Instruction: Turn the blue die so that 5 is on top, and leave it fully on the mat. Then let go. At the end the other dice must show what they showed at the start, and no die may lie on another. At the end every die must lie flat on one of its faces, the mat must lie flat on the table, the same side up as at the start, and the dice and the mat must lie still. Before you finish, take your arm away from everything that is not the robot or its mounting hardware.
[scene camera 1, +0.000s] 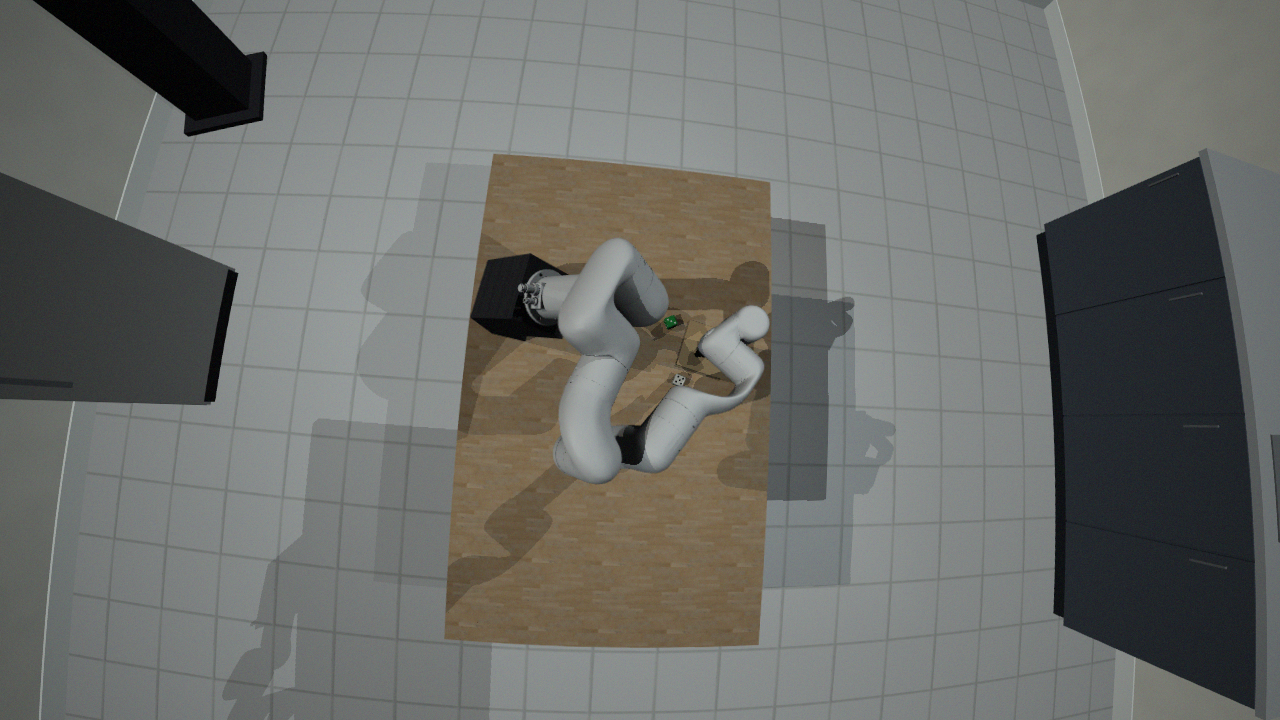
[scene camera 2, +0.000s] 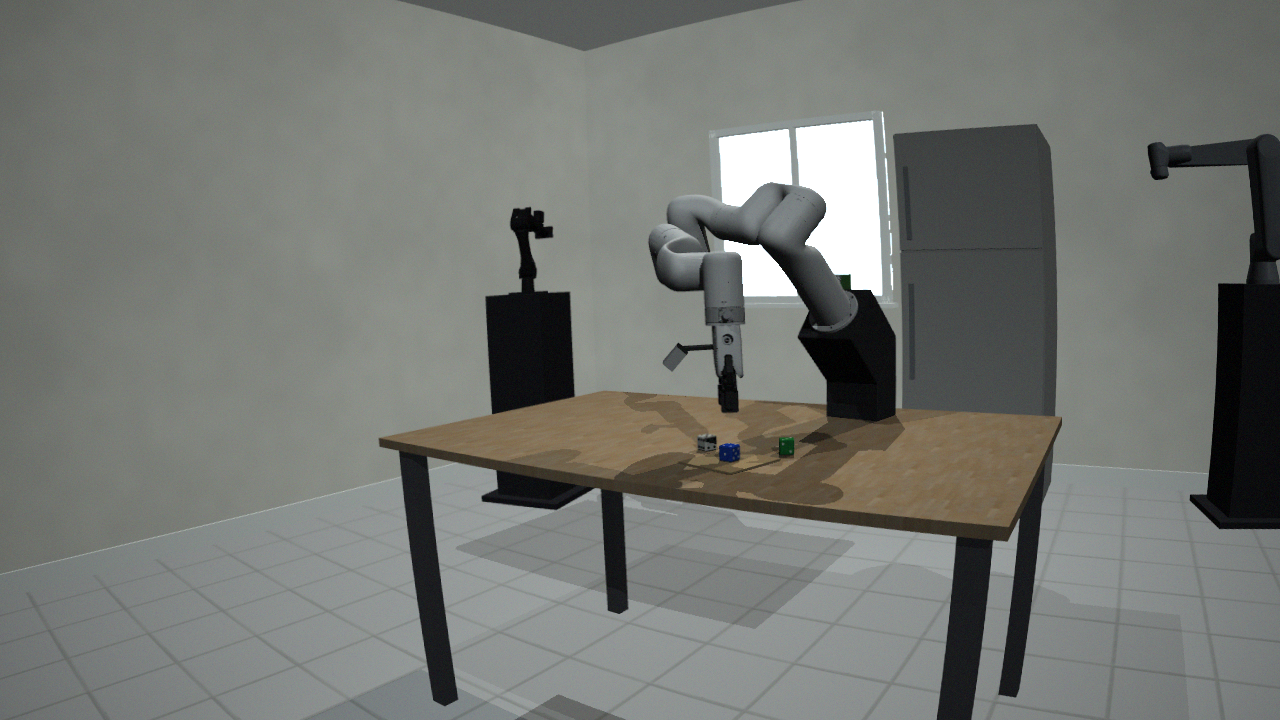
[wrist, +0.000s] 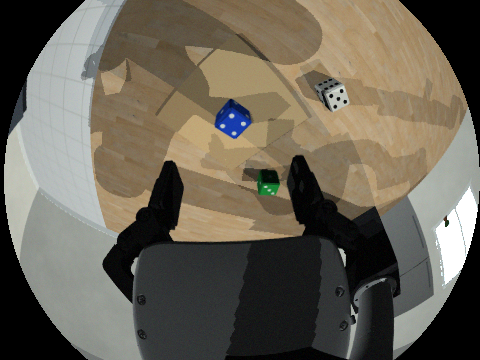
Labels:
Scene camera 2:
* gripper: 728, 408
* tan mat: 747, 461
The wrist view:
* gripper: 234, 170
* white die: 332, 93
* blue die: 233, 118
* tan mat: 234, 71

